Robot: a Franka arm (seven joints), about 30 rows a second.
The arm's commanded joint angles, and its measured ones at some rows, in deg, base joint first. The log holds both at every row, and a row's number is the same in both.
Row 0, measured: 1.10, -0.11, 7.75, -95.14, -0.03, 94.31, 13.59
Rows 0 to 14, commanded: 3.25, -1.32, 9.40, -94.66, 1.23, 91.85, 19.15; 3.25, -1.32, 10.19, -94.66, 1.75, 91.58, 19.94; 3.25, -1.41, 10.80, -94.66, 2.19, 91.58, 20.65; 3.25, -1.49, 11.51, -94.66, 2.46, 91.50, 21.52; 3.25, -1.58, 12.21, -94.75, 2.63, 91.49, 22.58; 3.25, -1.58, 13.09, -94.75, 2.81, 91.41, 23.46; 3.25, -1.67, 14.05, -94.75, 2.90, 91.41, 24.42; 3.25, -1.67, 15.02, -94.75, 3.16, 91.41, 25.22; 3.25, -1.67, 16.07, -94.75, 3.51, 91.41, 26.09; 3.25, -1.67, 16.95, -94.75, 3.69, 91.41, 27.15; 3.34, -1.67, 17.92, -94.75, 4.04, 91.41, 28.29; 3.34, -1.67, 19.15, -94.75, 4.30, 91.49, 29.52; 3.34, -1.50, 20.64, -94.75, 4.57, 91.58, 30.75; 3.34, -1.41, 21.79, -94.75, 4.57, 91.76, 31.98; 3.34, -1.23, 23.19, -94.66, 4.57, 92.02, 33.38
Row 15, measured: 3.30, -1.24, 18.11, -95.14, 3.28, 92.37, 27.08
